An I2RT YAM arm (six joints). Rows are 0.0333 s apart.
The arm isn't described. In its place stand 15 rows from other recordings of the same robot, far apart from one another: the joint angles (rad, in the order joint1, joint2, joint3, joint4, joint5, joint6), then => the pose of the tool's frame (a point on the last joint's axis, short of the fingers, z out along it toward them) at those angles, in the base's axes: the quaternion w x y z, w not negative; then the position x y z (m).
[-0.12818 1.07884 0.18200 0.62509 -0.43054 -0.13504] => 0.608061 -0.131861 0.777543 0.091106 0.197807 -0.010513 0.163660
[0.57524 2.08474 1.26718 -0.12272 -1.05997 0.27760] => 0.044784 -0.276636 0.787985 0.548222 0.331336 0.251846 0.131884
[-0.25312 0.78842 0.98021 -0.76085 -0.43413 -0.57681] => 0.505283 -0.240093 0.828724 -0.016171 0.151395 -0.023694 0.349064
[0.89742 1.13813 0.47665 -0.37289 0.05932 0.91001] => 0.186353 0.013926 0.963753 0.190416 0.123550 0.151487 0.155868
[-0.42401 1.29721 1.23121 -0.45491 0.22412 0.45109] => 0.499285 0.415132 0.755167 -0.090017 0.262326 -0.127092 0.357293
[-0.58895 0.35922 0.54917 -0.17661 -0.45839 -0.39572] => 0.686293 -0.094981 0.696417 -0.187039 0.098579 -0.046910 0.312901
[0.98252 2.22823 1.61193 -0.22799 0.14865 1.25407] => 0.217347 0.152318 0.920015 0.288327 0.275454 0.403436 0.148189
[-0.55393 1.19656 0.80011 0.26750 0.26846 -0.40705] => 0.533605 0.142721 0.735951 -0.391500 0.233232 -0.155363 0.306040
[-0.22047 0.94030 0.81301 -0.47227 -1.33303 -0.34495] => 0.504825 -0.331249 0.675816 0.422728 0.186146 -0.006261 0.308668
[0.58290 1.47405 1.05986 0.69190 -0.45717 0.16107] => 0.674623 -0.299698 0.535893 0.409736 0.279223 0.202921 0.361638
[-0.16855 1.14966 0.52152 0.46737 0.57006 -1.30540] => 0.316597 -0.239867 0.714035 -0.576528 0.241459 -0.060576 0.242367
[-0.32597 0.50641 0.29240 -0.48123 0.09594 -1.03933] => 0.301151 -0.296825 0.854814 -0.300825 0.117631 -0.043362 0.178049
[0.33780 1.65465 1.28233 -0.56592 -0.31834 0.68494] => 0.194096 0.113502 0.932800 0.281653 0.332085 0.128460 0.256386
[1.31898 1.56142 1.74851 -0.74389 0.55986 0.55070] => 0.471483 -0.190490 0.829222 0.231968 0.101908 0.320227 0.426965
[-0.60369 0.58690 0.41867 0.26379 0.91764 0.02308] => 0.550507 0.497691 0.472559 -0.475325 0.104935 -0.106702 0.286956
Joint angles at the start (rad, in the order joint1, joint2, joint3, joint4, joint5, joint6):
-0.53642 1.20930 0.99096 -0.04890 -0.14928 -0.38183
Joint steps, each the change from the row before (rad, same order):
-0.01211 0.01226 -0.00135 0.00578 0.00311 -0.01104
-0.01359 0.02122 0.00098 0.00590 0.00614 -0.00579
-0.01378 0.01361 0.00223 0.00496 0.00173 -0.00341
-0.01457 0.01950 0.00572 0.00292 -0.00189 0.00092
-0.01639 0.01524 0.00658 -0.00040 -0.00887 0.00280
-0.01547 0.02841 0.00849 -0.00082 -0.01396 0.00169
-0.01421 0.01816 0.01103 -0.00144 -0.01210 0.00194
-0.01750 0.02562 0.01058 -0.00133 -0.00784 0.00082
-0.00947 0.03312 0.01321 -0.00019 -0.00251 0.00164
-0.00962 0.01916 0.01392 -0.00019 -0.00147 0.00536
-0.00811 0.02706 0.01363 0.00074 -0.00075 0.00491
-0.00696 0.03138 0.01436 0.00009 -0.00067 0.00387
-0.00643 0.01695 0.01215 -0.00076 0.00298 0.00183
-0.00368 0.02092 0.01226 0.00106 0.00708 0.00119
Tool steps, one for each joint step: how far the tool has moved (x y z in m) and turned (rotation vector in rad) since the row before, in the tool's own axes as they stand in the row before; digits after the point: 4 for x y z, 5 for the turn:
0.0036 -0.0030 0.0031 0.01094 0.01231 -0.00668
0.0049 -0.0034 0.0053 0.01245 0.02000 0.00000
0.0031 -0.0037 0.0031 0.01148 0.01116 0.00142
0.0034 -0.0039 0.0045 0.00710 0.01405 0.00671
0.0028 -0.0044 0.0032 0.00299 0.01021 0.00907
0.0048 -0.0038 0.0068 -0.00699 0.01845 0.00981
0.0018 -0.0043 0.0038 -0.00175 0.00756 0.00806
0.0041 -0.0052 0.0057 0.00215 0.01717 0.00969
0.0040 -0.0033 0.0081 -0.00149 0.02009 0.00870
0.0008 -0.0039 0.0041 0.00512 0.00715 0.00991
0.0025 -0.0033 0.0065 0.00179 0.01355 0.01033
0.0032 -0.0029 0.0078 -0.00067 0.01709 0.00975
0.0008 -0.0030 0.0038 0.00640 0.00789 0.00544
0.0012 -0.0022 0.0051 0.00706 0.01052 0.00406

